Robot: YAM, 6 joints.
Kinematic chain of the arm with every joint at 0, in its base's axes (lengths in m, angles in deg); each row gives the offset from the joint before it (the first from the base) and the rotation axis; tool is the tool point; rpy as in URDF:
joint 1: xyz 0 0 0.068 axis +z
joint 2: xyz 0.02 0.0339 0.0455 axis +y
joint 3: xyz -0.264 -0.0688 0 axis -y
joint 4: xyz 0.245 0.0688 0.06 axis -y
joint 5: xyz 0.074 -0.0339 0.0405 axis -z
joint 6: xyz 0.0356 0 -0.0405 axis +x
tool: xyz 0 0 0 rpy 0 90 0
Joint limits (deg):
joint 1: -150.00..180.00
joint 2: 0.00..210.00
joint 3: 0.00..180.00
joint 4: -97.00..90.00
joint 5: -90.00..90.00
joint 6: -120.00..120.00
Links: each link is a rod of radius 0.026 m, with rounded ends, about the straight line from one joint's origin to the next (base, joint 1, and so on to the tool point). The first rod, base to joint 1, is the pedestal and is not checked.
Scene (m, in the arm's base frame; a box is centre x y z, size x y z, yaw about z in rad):
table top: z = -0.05
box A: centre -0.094 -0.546 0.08 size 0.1 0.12 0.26 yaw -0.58
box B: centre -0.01 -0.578 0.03 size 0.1 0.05 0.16 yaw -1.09
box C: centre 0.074 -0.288 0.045 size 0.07 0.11 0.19 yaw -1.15
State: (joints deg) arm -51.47 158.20 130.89 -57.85 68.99 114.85
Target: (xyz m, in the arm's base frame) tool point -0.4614 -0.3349 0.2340
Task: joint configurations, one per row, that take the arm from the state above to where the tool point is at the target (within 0.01 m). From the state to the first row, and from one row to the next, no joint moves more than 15 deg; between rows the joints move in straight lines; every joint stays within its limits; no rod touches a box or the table.
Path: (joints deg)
1: -63.26 149.23 135.82 -63.45 63.76 116.14
2: -75.06 140.26 140.75 -69.06 58.53 117.42
3: -86.85 131.28 145.68 -74.66 53.29 118.71
4: -98.64 122.31 150.60 -80.27 48.06 120.00
5: -112.68 132.50 151.08 -66.34 54.12 118.28
6: -126.72 142.70 151.55 -52.42 60.17 116.57
7: -140.75 152.89 152.02 -38.49 66.22 114.85

